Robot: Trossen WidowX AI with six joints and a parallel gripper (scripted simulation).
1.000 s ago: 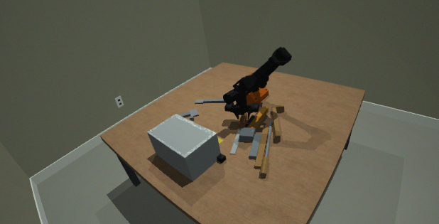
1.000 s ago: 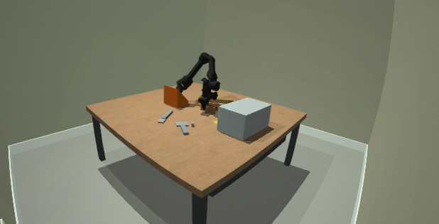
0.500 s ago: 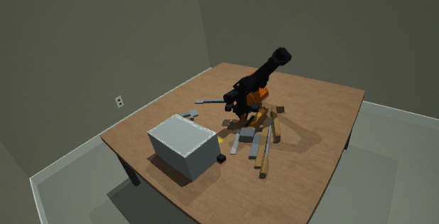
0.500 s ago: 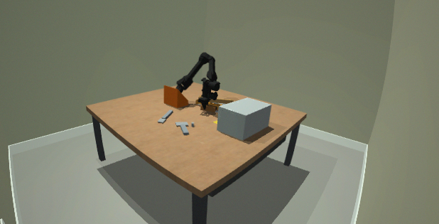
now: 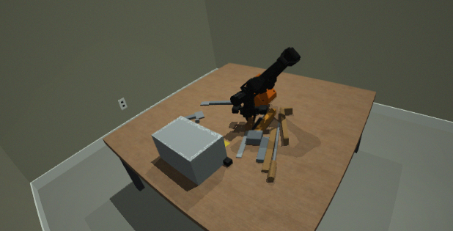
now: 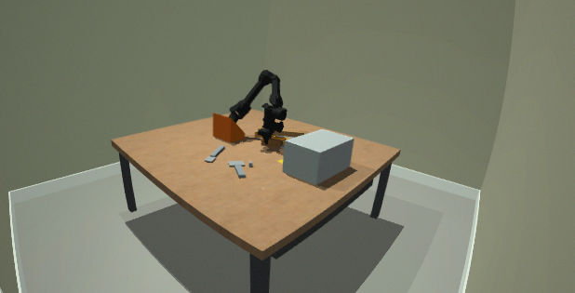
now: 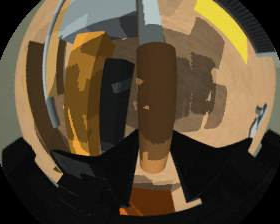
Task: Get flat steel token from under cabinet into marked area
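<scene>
Right now the grey block is 12 cm to the left of my gripper tip, 10 cm ahead of it and 1 cm above it. From my gripper tip the other things lie so: wooden stick 22 cm to the left, 10 cm ahead; orange bar 7 cm to the left, 5 cm behind, 1 cm above; grey t-piece 33 cm to the right, 17 cm ahead.
</scene>
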